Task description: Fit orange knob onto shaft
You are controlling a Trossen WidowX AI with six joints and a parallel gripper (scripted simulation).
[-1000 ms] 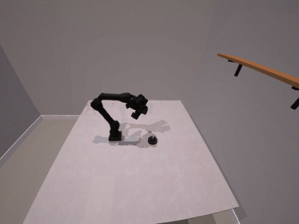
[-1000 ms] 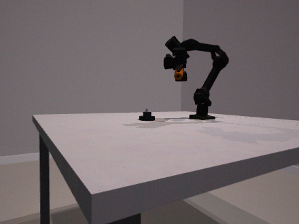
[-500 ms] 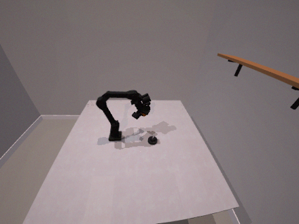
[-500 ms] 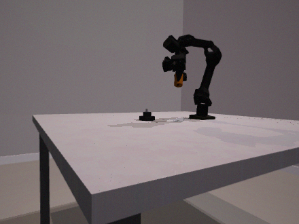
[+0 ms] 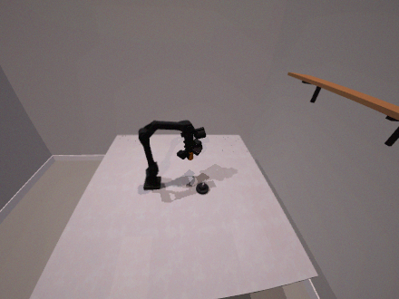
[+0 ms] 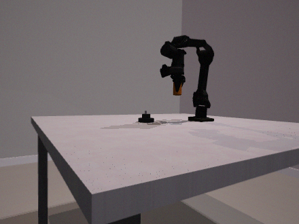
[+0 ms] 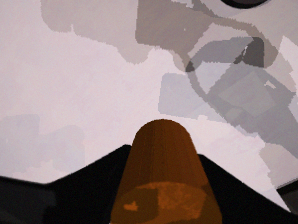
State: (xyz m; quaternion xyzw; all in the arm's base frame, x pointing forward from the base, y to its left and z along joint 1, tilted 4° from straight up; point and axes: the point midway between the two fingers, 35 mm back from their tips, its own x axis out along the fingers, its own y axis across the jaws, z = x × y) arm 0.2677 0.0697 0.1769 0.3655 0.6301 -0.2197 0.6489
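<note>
The black pedestal lies 170 mm to the right of my gripper tip, 120 mm below it and 70 mm ahead of it. The rest, counted from my gripper tip: orange knob 30 mm above.
</note>
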